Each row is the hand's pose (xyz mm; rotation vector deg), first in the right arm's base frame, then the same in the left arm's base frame.
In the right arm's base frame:
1: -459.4 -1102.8 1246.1 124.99 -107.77 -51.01
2: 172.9 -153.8 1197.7 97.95 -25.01 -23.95
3: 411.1 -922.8 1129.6 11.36 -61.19 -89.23
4: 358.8 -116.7 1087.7 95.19 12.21 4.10
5: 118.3 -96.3 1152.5 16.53 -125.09 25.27
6: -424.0 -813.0 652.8 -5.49 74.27 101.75
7: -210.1 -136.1 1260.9 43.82 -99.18 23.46
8: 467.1 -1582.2 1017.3 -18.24 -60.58 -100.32
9: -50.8 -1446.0 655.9 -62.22 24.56 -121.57
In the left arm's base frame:
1: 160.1 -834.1 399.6 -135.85 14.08 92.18
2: 85.1 -112.3 1280.6 148.24 40.31 -8.92
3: 629.5 -125.1 683.8 58.95 2.61 -68.05
4: 146.5 97.7 1293.2 141.22 62.45 43.37
5: -5.1 -100.9 1288.8 97.14 -108.26 -17.62
6: -243.2 -317.4 312.2 6.28 17.28 170.58
7: -167.2 -405.0 1239.7 124.31 -77.57 -2.62
8: 966.0 -197.1 107.5 30.44 -2.86 -72.71
9: 358.3 -251.5 -104.8 -36.11 47.72 -51.56

